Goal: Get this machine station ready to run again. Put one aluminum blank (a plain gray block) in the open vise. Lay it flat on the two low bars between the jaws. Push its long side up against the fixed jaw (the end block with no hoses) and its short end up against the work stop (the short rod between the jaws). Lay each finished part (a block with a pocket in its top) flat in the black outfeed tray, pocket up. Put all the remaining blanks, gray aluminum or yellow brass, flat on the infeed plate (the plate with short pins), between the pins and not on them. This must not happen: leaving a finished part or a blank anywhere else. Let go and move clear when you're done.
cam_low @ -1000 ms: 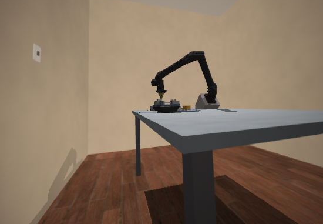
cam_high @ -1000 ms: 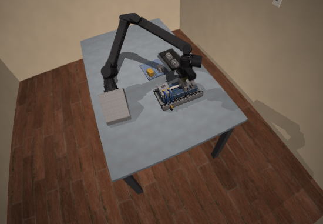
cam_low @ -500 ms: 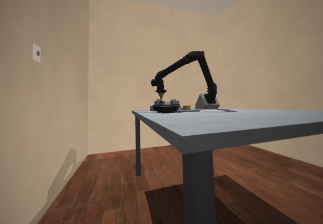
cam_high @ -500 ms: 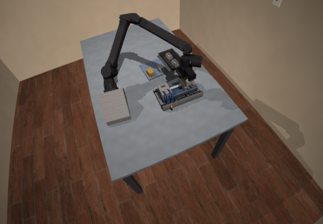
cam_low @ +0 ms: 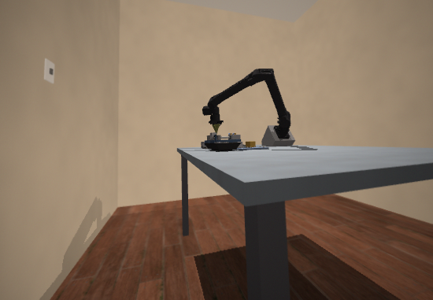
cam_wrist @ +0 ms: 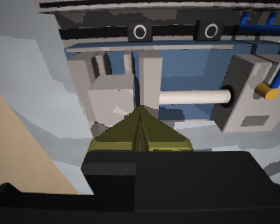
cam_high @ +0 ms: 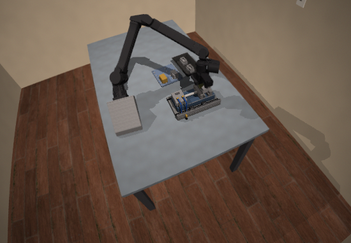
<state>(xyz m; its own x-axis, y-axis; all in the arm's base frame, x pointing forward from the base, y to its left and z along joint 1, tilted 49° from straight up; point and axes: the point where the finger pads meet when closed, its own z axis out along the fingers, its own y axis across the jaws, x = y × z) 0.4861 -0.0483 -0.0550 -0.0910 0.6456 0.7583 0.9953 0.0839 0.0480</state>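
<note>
My hand is 5 cm past the blue vise base, 1 cm to the left of it and 7 cm above it. From my hand the other things lie so: yellow brass blank 18 cm behind, 24 cm to the left, 9 cm below.
</note>
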